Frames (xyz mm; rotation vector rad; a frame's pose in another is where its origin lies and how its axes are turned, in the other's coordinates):
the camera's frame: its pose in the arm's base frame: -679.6 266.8 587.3 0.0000 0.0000 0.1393
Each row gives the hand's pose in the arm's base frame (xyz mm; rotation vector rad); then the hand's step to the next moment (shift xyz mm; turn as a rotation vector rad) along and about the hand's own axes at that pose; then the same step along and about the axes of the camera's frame.
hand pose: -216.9 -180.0 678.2 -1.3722 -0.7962 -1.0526
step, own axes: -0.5 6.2 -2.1 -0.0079 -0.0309 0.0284
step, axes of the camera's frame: 4.8 -3.3 -2.9 -0.0229 0.0355 0.0065
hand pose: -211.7 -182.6 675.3 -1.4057 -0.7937 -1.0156
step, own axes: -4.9 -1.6 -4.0 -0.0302 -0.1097 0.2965
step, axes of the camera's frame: -4.3 -2.8 -4.0 -0.0300 0.3147 0.0303
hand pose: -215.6 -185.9 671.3 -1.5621 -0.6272 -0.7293
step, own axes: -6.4 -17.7 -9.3 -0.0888 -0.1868 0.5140
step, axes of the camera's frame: -19.2 -4.5 7.2 -0.0731 0.5487 0.0228
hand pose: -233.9 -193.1 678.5 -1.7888 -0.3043 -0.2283
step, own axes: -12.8 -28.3 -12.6 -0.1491 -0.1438 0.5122
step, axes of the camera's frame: -22.0 -4.1 25.0 -0.1180 0.5386 -0.0353
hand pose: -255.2 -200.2 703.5 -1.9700 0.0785 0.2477
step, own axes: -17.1 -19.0 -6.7 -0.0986 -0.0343 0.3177
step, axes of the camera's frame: -12.4 2.2 23.2 -0.0914 0.3140 -0.0700
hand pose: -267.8 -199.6 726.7 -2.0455 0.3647 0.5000
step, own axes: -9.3 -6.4 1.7 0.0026 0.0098 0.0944
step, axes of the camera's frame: -4.8 5.8 8.5 -0.0101 0.0793 -0.0513
